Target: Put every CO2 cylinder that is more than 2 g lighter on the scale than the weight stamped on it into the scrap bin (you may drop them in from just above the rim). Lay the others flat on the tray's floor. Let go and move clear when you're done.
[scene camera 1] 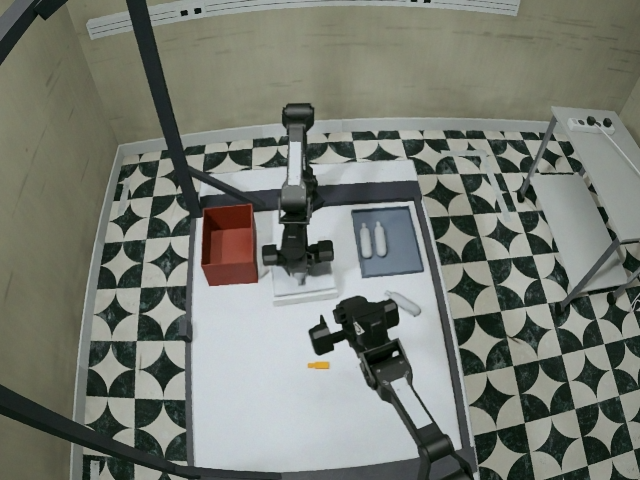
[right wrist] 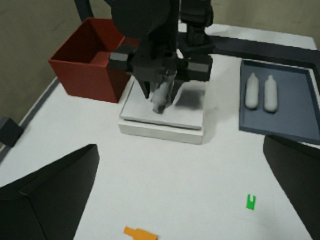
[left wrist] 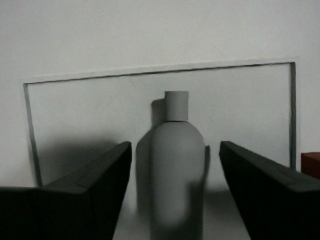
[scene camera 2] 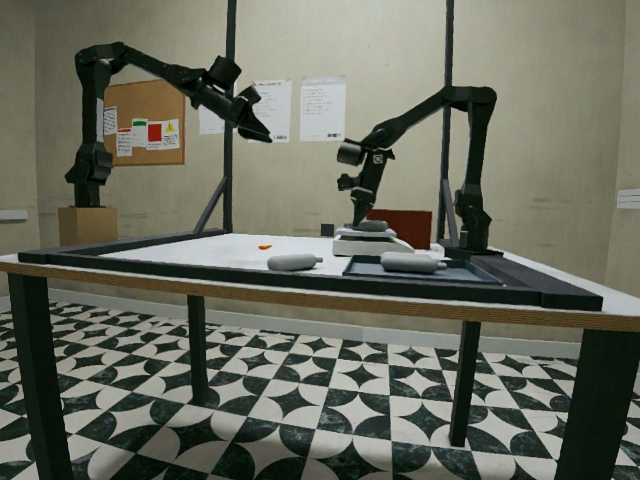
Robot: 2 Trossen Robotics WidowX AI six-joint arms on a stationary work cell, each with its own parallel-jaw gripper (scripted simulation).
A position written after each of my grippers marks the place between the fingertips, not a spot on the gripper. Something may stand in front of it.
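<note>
Scene camera 1: red scrap bin (scene camera 1: 228,233), blue-grey tray (scene camera 1: 403,252), my left gripper (scene camera 1: 299,275), my right gripper (scene camera 1: 340,308). Scene camera 2: a grey CO2 cylinder (scene camera 2: 292,262), another grey CO2 cylinder (scene camera 2: 408,264), the red scrap bin (scene camera 2: 413,227), my right gripper (scene camera 2: 271,138) and my left gripper (scene camera 2: 355,226). Left wrist view: my left gripper (left wrist: 175,148); the blue-grey tray is out of frame in the left wrist view. Right wrist view: my right gripper (right wrist: 181,147) and my left gripper (right wrist: 159,100).
</note>
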